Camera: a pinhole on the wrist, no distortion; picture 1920 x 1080 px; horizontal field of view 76.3 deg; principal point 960.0 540.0 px. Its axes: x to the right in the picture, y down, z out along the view. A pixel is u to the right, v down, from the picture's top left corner.
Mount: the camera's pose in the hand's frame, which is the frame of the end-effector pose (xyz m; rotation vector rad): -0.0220 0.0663 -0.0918 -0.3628 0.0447 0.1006
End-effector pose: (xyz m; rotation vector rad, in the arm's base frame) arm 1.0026 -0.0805 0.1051 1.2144 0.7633 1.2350
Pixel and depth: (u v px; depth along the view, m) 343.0 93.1 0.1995
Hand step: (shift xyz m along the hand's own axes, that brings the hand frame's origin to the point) -0.1093 0.0605 0.1264
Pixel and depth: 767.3 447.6 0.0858
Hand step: -0.0326 0.0896 -0.0085
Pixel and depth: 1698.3 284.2 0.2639
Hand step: 0.1491 0.1234 0.1643
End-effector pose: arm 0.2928 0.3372 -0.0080 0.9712 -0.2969 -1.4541
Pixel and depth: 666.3 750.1 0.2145
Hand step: -0.0717 0.1724 0.0987
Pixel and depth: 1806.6 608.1 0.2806
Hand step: 0.1767 0.1984 0.1528
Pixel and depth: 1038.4 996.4 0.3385
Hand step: -0.0052 0.3065 0.1785
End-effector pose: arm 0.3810 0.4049 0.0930 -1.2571 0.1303 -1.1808
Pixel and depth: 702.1 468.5 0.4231
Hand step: -0.0973 0.1860 0.3176
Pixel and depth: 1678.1 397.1 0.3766
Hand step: 0.2123 0.1795 0.2618
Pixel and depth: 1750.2 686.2 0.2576
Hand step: 0.1469 0.2018 0.1277
